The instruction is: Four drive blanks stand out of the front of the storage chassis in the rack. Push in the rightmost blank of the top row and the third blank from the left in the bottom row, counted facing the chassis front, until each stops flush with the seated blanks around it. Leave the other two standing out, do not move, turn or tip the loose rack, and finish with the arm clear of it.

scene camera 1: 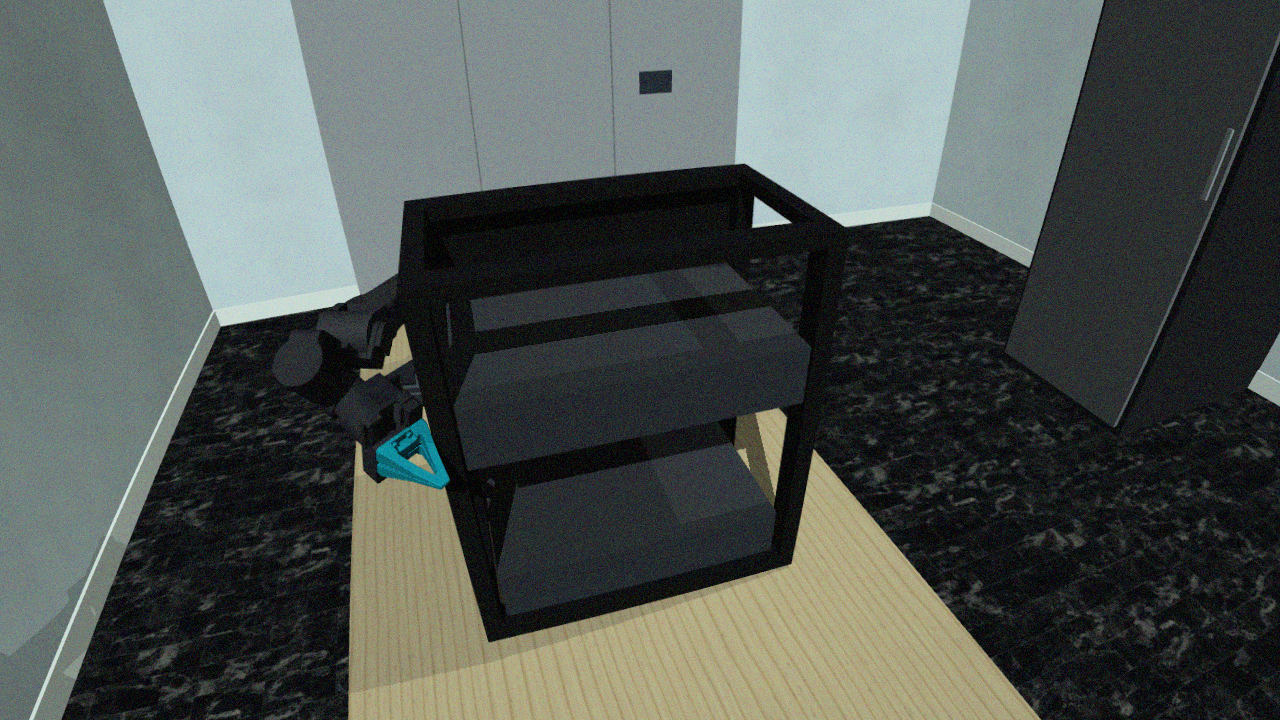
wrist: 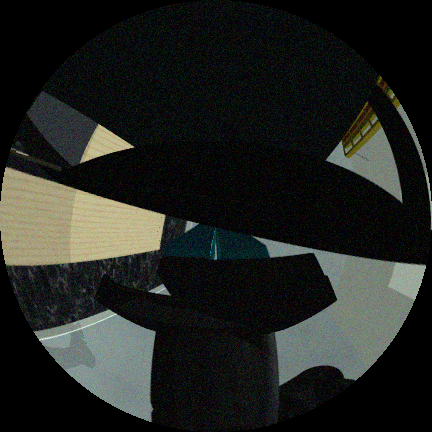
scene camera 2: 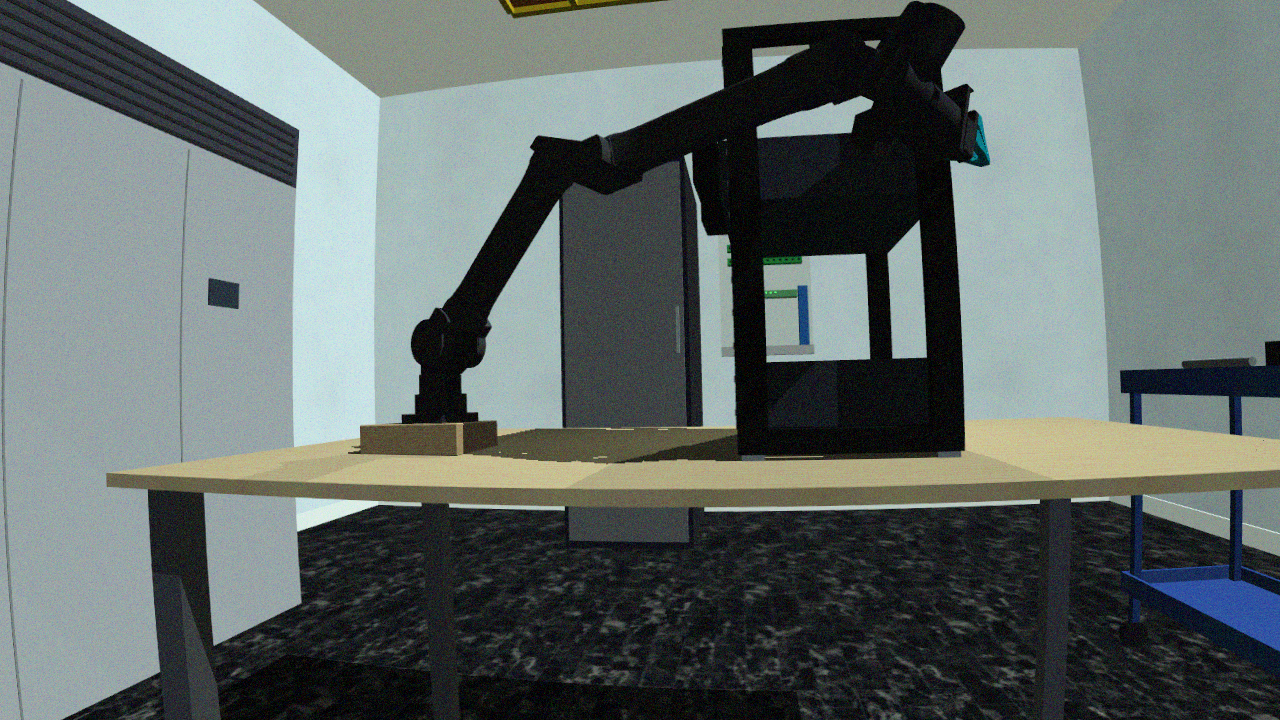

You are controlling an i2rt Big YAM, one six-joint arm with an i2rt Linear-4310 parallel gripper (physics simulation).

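Where they show: gripper, fingertip midpoint: (scene camera 1: 445, 485) (scene camera 2: 985, 164); arm's base, origin of the base link: (scene camera 2: 441, 422).
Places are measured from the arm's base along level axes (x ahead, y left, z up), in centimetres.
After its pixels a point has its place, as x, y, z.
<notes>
The black rack (scene camera 1: 799, 483) {76.9, 38.8, 15.3} (scene camera 2: 749, 358) {52.4, -11.8, 8.8} (wrist: 225, 185) stands upright on the table. A dark grey box-shaped unit (scene camera 1: 626, 394) {78.4, 12.7, 37.6} (scene camera 2: 832, 223) {64.8, 8.6, 30.7}, apparently the storage chassis, sits at mid height in it. The drive blanks do not show in any view, so how far each stands out cannot be told. My gripper (scene camera 1: 445, 484) {84.6, -9.2, 33.6} (scene camera 2: 987, 162) {84.6, -9.2, 33.6} has teal fingers and is shut and empty. In scene camera 1 it is beside the rack's left near post, level with the unit's lower edge. In the wrist view a dark rack bar crosses before the teal fingers (wrist: 215, 245) {84.6, -9.2, 33.6} and hides their tips. Contact cannot be told.
The arm (scene camera 2: 680, 134) {44.7, -15.1, 38.6} reaches from its wooden base block (scene camera 2: 411, 438) {0.1, -9.2, -2.0} across the rack's near side. Its wrist is close to the rack's upper part. Another dark unit (scene camera 1: 644, 528) {73.5, 15.7, 8.4} lies low in the rack. A blue cart (scene camera 2: 1199, 383) stands beyond the table (scene camera 2: 626, 488) {41.7, -34.6, -4.6}.
</notes>
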